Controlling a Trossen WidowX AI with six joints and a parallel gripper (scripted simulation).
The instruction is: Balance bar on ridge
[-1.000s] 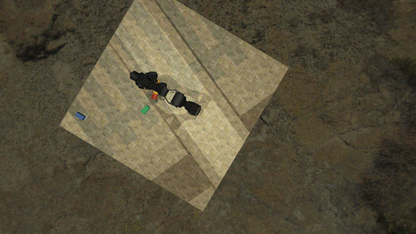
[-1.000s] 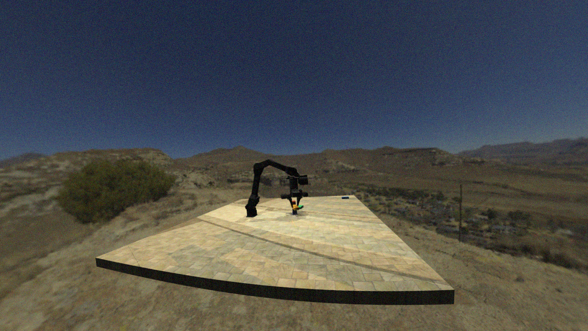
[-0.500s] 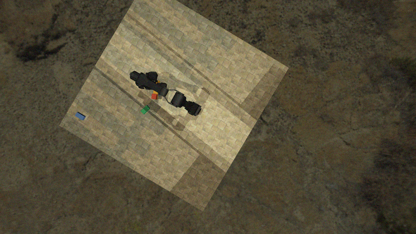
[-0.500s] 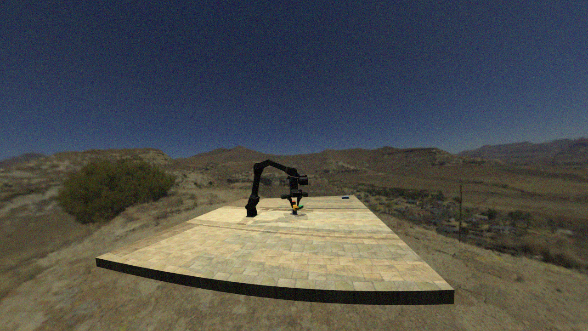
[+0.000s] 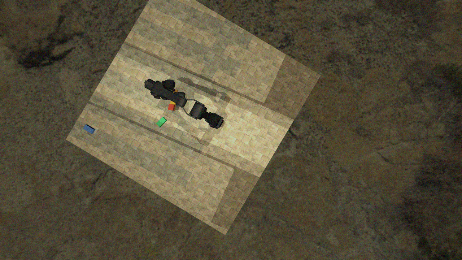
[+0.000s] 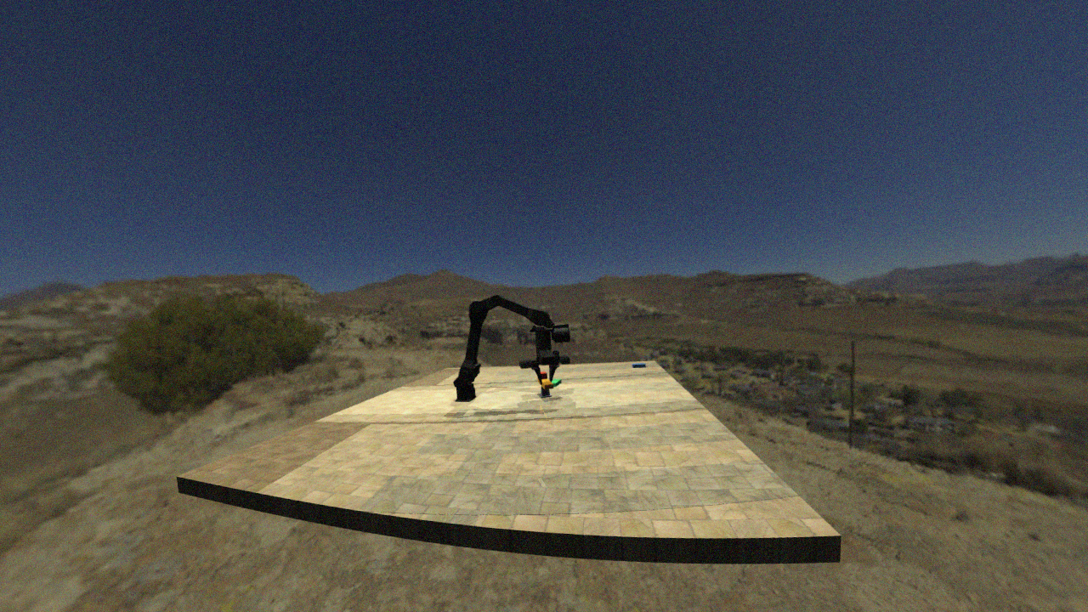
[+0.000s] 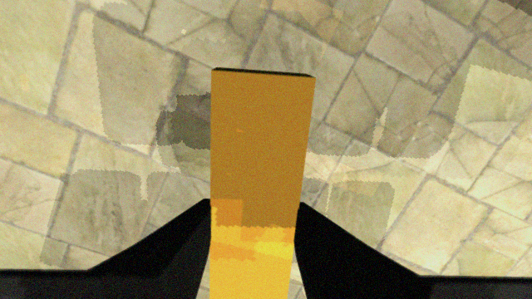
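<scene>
My gripper tip is 10 mm past the grey ridge block, 30 mm to the right of it and 10 mm above it. From my gripper tip the other things lie so: orange bar (20 mm behind, 40 mm to the left, 10 mm above); then blue block (410 mm ahead, 490 mm to the left, 50 mm below); then green block (10 mm ahead, 190 mm to the left, 50 mm below).
</scene>
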